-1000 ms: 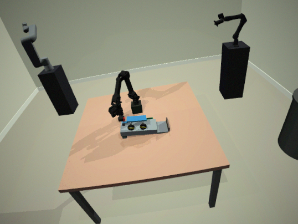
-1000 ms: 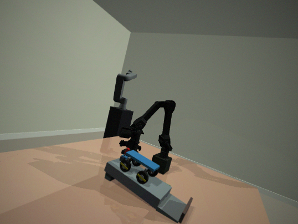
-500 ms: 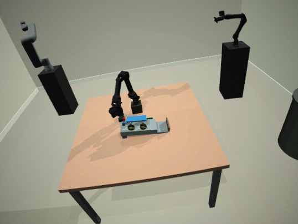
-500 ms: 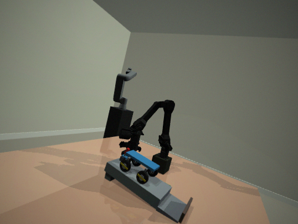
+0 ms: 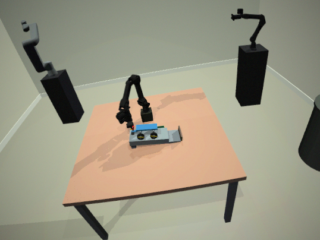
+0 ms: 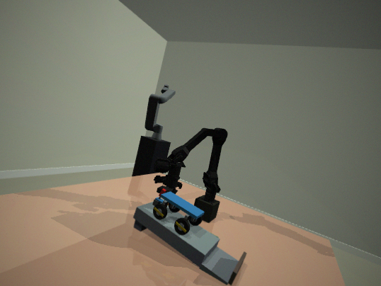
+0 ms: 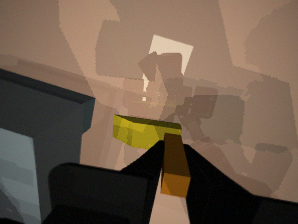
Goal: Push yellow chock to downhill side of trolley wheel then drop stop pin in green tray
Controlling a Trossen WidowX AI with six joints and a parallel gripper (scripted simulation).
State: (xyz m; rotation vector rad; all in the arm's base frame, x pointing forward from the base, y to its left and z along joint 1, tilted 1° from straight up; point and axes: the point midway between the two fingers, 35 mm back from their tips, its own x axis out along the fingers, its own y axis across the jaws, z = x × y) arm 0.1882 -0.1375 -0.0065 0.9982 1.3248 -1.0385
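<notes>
Now: the stop pin 130 mm ahead of my gripper tip, 80 mm above it and 50 mm to the left of it. The rest, counted from my gripper tip: trolley: 170 mm to the left, 140 mm ahead, 60 mm above; then grey ramp: 170 mm to the left, 140 mm ahead, 10 mm below; then yellow chock: 20 mm ahead, 10 mm to the left, 10 mm below.
</notes>
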